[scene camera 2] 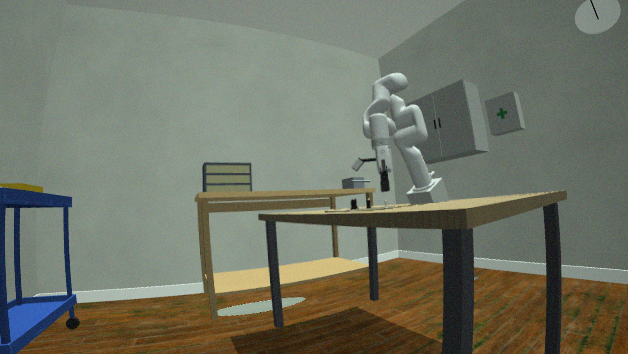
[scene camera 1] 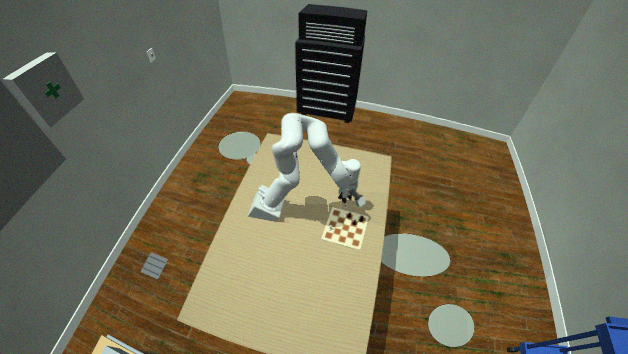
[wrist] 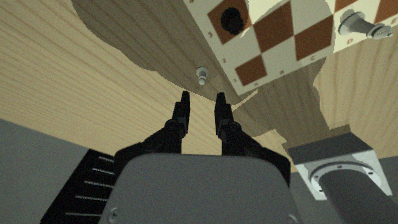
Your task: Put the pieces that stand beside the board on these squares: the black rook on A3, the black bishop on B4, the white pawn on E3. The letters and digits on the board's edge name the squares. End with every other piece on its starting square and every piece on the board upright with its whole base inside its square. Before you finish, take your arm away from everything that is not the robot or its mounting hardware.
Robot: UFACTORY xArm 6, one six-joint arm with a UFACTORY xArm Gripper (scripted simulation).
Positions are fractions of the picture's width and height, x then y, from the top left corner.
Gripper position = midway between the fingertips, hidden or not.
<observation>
In view: the gripper (wrist: 0.51, 0.45) and a chessboard (scene camera 1: 0.55, 0.66).
The chessboard is seen too in the wrist view (wrist: 0.68, 0.21).
</observation>
